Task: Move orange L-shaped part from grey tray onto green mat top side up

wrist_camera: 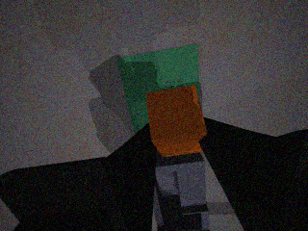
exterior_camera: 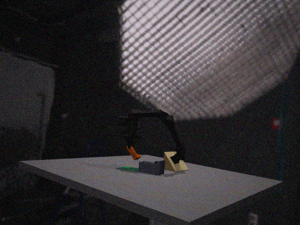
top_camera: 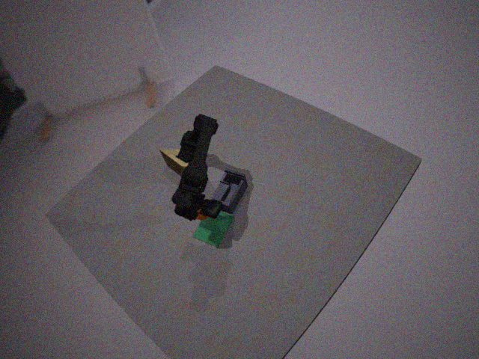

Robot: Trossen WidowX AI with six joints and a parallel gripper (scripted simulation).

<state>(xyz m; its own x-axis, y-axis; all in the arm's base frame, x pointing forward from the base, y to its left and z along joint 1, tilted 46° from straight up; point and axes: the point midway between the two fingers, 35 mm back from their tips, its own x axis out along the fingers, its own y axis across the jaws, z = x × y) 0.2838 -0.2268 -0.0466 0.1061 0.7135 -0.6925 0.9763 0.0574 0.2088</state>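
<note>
My gripper tip is now 15 cm above the green mat and 2 cm to the right of it. The rest, counted from my gripper tip: orange L-shaped part (3 cm to the left, 3 cm below, 2 cm behind).
</note>
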